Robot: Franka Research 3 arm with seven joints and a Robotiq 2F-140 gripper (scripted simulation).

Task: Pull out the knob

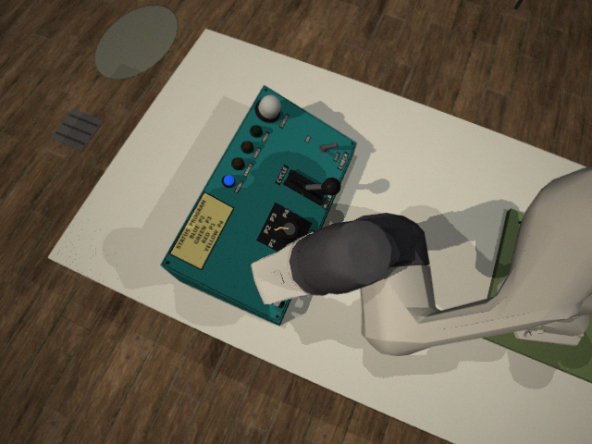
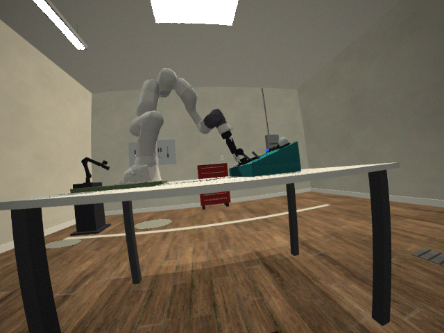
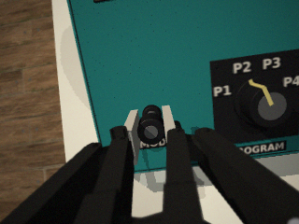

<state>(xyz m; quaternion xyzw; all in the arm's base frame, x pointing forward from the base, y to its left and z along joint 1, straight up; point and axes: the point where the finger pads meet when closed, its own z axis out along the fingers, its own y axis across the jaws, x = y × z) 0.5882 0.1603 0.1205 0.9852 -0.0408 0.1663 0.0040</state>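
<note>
Right now the mode knob is 2 cm below my hand and 1 cm ahead of it. From my hand the other things lie so: cycle lever 24 cm to the right, 3 cm behind, 2 cm below; then program dial 12 cm to the right, 3 cm below, 1 cm ahead; then teal console 18 cm to the right, 5 cm below, 3 cm ahead.
</note>
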